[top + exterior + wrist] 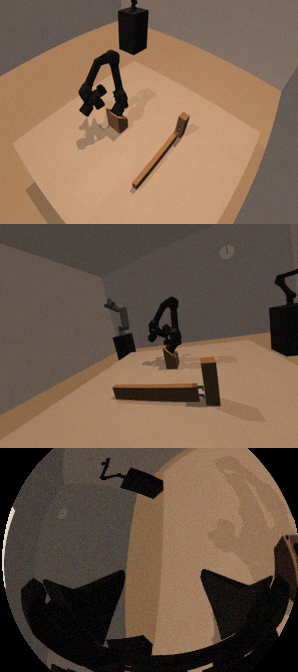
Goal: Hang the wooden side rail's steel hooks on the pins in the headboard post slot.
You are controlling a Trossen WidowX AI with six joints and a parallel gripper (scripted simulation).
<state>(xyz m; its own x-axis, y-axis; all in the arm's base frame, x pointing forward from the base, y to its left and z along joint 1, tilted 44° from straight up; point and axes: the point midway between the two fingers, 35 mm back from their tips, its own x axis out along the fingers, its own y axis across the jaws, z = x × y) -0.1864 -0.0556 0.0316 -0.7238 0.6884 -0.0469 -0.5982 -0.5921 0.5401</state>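
Right now the headboard post is 560 mm ahead of my gripper tip, 210 mm to the left of it and 90 mm below it.
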